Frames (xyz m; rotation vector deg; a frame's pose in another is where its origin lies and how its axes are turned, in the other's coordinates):
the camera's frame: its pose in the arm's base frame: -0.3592 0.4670 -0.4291 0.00 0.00 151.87
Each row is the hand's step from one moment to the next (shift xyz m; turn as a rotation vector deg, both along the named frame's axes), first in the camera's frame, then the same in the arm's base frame.
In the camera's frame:
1: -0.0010 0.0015 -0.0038 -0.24 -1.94 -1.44
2: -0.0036 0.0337 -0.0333 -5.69 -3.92 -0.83
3: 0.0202 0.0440 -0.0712 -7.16 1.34 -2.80
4: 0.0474 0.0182 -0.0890 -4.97 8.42 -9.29
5: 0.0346 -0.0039 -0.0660 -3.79 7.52 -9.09
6: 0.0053 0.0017 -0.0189 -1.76 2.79 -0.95
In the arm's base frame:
1: 0.0002 -0.0018 -0.0038 1.13 1.60 -1.44
2: -0.0127 -0.0314 -0.0333 6.87 0.77 -0.83
3: -0.0386 -0.0293 -0.0712 5.68 -4.56 -2.80
4: -0.0504 0.0063 -0.0890 0.41 -9.77 -9.29
5: -0.0287 0.0198 -0.0660 -0.20 -8.42 -9.09
6: -0.0055 0.0010 -0.0189 0.24 -3.29 -0.95

